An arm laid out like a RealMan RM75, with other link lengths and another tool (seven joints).
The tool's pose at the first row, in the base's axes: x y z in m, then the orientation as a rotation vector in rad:
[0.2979, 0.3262, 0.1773, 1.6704, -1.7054, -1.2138]
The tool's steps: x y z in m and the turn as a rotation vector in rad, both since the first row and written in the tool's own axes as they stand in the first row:
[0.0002, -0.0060, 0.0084, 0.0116, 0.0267, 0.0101]
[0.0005, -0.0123, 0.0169, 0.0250, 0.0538, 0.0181]
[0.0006, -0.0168, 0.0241, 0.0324, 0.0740, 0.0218]
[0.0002, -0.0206, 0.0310, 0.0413, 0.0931, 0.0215]
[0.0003, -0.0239, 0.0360, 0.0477, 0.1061, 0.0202]
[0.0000, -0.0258, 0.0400, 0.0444, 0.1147, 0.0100]
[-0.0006, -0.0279, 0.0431, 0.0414, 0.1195, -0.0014]
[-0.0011, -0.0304, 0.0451, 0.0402, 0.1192, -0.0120]
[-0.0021, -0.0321, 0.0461, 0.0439, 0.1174, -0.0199]
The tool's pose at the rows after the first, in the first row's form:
[0.2943, 0.3290, 0.1681, 1.6754, -1.7060, -1.1740]
[0.2907, 0.3318, 0.1585, 1.6833, -1.7063, -1.1336]
[0.2873, 0.3342, 0.1511, 1.6898, -1.7026, -1.1062]
[0.2838, 0.3369, 0.1446, 1.7009, -1.6982, -1.0807]
[0.2815, 0.3386, 0.1393, 1.7096, -1.6948, -1.0636]
[0.2793, 0.3402, 0.1358, 1.7208, -1.6803, -1.0615]
[0.2780, 0.3418, 0.1326, 1.7323, -1.6675, -1.0636]
[0.2778, 0.3432, 0.1297, 1.7426, -1.6599, -1.0693]
[0.2781, 0.3446, 0.1280, 1.7524, -1.6591, -1.0720]

